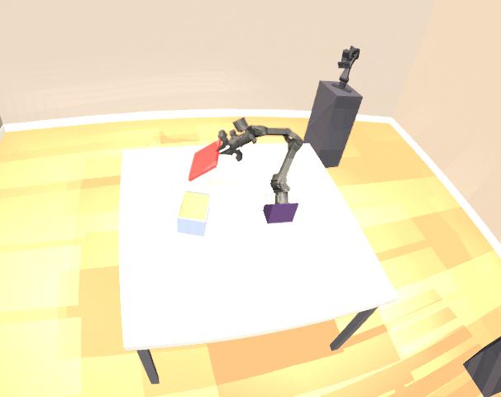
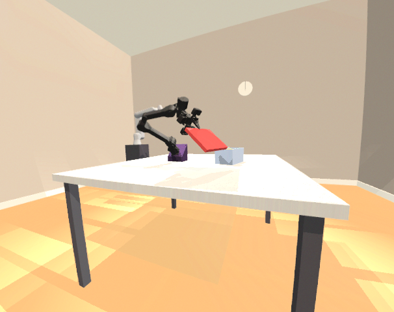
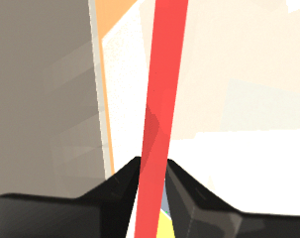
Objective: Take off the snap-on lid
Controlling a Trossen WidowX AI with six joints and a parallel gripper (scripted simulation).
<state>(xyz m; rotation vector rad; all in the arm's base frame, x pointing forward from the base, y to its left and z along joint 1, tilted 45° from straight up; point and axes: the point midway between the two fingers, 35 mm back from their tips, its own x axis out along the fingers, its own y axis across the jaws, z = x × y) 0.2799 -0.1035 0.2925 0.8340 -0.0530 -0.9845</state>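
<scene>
Now: the red lid 60 mm ahead of my gripper tip, 50 mm below it and 20 mm to the right of it. Also, from my gripper tip: pale blue storage box (230 mm to the left, 180 mm below, 180 mm ahead).
</scene>
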